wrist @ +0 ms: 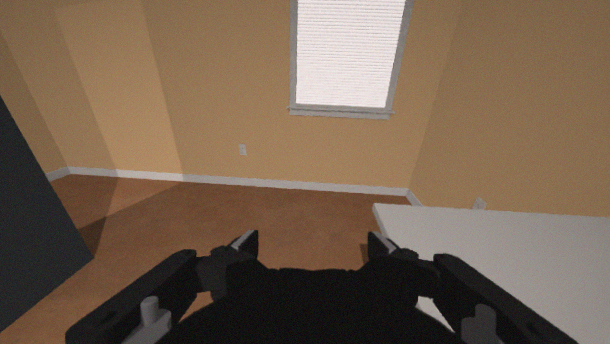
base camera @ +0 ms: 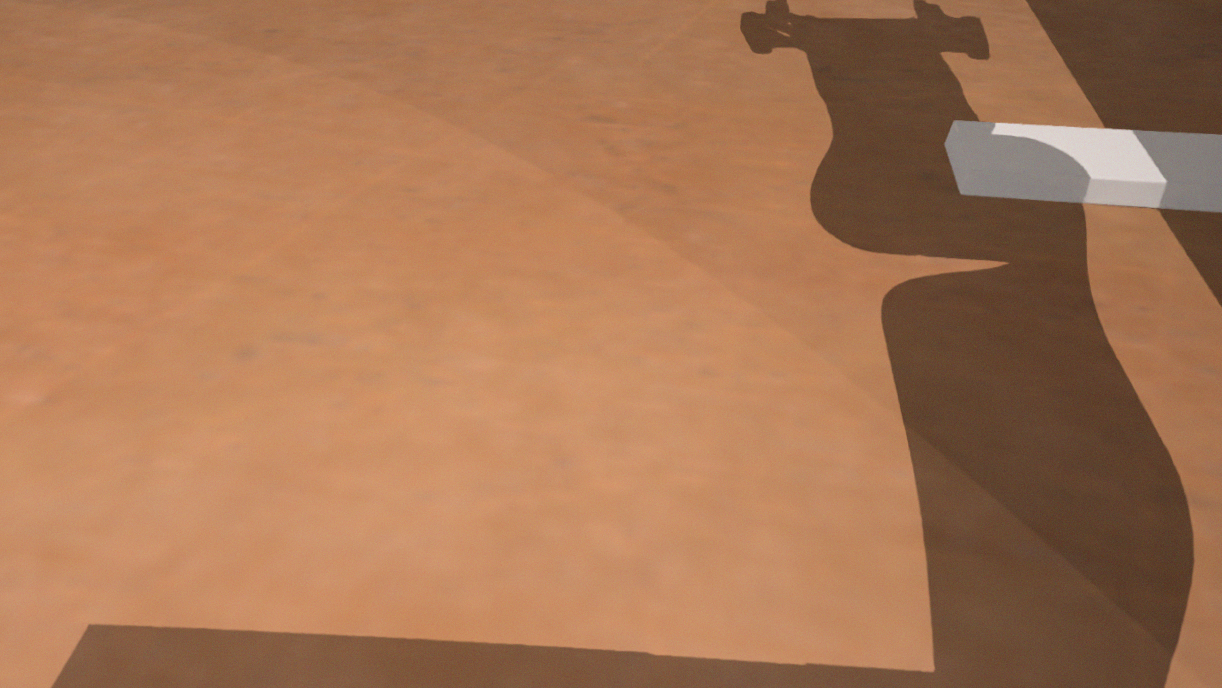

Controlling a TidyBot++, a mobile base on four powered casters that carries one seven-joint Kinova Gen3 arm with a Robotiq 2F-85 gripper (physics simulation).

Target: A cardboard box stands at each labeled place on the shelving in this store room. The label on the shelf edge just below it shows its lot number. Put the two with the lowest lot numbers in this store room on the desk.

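Places are measured from the arm's base along level axes (x up, y left, z back), in metres.
Where they show: gripper, between the fingertips: (wrist: 312, 243).
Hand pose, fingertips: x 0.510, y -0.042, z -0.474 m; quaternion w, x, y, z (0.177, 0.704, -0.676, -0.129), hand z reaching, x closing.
Note:
Things, the pixels of their top centre, and the offset from my fingertips. "pt": a spot on its surface instead. Level surfaces: height alone.
- desk, height of its surface: dx -0.186 m
- window, a spot on its surface: (wrist: 347, 55) pt dx +0.325, dy -0.352, dz -1.619 m
- brown floor, height of its surface: dx -0.906 m
- outlet, centre of its top: (wrist: 242, 144) dx -0.449, dy +0.564, dz -1.703 m
My gripper (wrist: 312, 243) is open, with nothing between its fingertips. A white flat top, which looks like the desk (wrist: 505, 250), shows at the lower right of the wrist view, to the right of the fingers and partly hidden behind the right finger. The bare part of it that shows holds no box. A dark grey panel (wrist: 35, 225), which looks like the outside of a shelving unit, stands at the left edge of the wrist view. No cardboard box or lot label shows in either view.
A low white bar (base camera: 1060, 166) lies across the right of the base view, with the arm's shadow over it. Tan walls with a white baseboard (wrist: 280, 184) and a window (wrist: 347, 55) stand beyond the brown floor (base camera: 427, 341) (wrist: 200, 215). An outlet (wrist: 242, 149) is on the wall.

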